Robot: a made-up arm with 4 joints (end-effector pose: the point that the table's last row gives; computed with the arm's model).
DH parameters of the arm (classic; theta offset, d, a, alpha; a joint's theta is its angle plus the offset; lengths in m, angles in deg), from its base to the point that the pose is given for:
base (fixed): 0 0 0 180
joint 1: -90 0.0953 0.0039 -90
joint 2: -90 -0.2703 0.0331 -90
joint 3: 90 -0.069 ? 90
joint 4: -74.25 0 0.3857 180
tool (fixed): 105.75 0.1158 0 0
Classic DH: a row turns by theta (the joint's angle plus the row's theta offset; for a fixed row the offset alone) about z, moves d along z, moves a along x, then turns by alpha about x.
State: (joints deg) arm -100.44 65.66 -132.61 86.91
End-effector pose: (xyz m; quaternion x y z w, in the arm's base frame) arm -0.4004 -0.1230 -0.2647 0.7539 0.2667 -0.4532 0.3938
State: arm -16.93 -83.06 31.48 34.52
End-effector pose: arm -0.5713 0.0611 0.2494 -0.6630 -0.0940 -0.2879 0.6846
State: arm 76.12 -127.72 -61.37 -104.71
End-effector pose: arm 0.2202 0.2853 -0.2145 -0.2192 0.7736 0.5375 0.2540
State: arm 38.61 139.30 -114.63 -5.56
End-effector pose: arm 0.0555 0.5742 -0.2259 -0.3591 0.4616 0.8099 0.0444
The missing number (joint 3, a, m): 0.0773
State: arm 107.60 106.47 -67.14 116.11
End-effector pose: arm 0.4058 0.4154 0.1772 -0.6902 0.2805 0.2980 0.5968
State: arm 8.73 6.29 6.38 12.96
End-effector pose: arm -0.5751 -0.3296 -0.0294 0.0527 0.0575 -0.1846 0.9797
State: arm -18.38 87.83 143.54 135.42
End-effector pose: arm 0.0148 -0.0121 0.1745 -0.6172 0.3664 0.1518 0.6795
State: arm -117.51 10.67 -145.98 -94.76
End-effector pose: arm 0.3974 -0.4524 -0.0829 0.2145 -0.9280 0.3045 0.0045
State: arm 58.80 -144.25 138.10 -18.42
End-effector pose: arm 0.2018 0.2962 0.2348 0.0870 -0.4363 0.8721 0.2038
